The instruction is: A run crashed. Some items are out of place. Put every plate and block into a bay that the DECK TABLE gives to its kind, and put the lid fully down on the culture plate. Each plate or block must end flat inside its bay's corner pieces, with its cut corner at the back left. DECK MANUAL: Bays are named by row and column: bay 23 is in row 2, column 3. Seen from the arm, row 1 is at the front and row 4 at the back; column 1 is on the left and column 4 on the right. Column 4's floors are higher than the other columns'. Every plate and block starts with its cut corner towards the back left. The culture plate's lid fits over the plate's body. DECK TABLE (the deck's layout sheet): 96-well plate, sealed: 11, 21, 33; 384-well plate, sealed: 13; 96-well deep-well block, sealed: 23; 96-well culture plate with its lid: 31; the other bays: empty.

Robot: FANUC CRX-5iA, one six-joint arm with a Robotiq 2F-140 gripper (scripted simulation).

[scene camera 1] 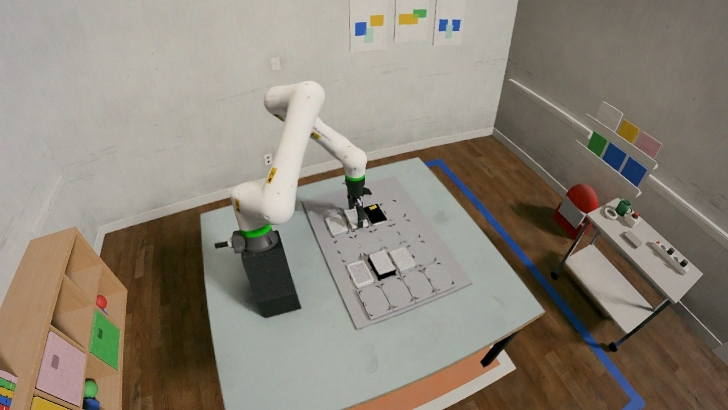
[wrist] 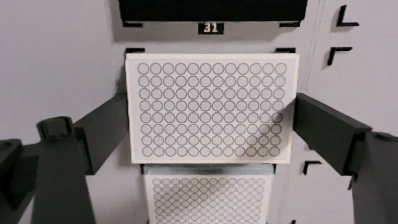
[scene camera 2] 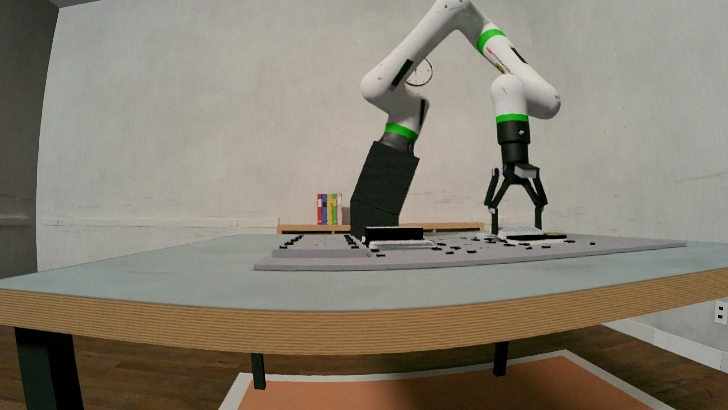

Observation:
The pictures show: my gripper and a black deep-well block.
My gripper also shows in the wrist view.

